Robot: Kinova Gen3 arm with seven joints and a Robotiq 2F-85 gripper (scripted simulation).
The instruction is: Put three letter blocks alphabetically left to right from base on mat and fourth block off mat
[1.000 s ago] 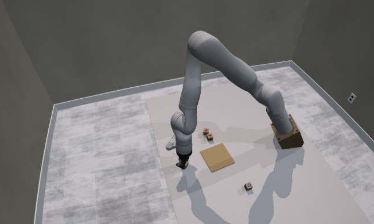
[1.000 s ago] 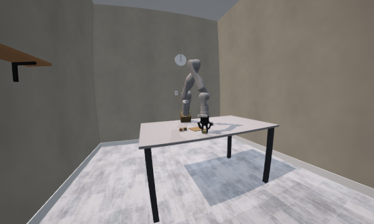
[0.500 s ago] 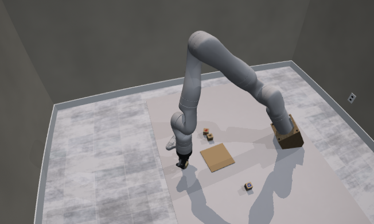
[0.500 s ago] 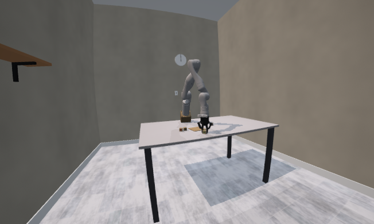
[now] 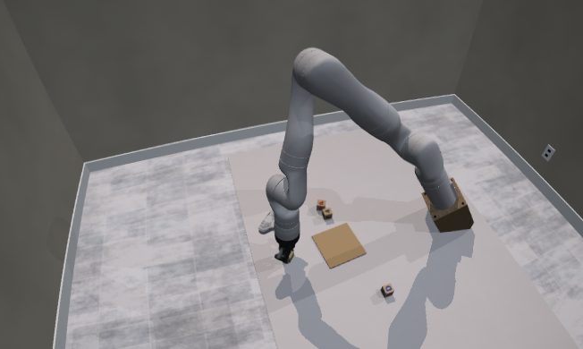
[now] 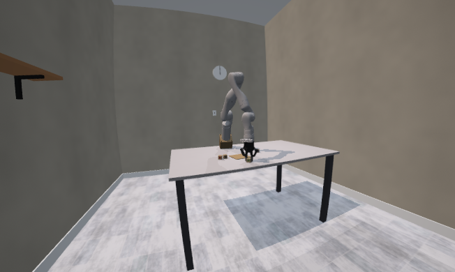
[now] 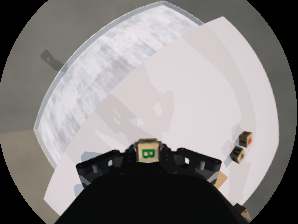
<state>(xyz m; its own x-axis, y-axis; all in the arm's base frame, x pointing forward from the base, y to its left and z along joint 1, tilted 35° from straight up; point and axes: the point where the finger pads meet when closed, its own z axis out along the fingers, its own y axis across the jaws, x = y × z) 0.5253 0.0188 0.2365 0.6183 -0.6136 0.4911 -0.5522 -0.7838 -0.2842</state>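
My hand is 180 mm past the tan mat and 20 mm above it. From my hand the other things lie so: block 180 mm behind, 130 mm to the right.
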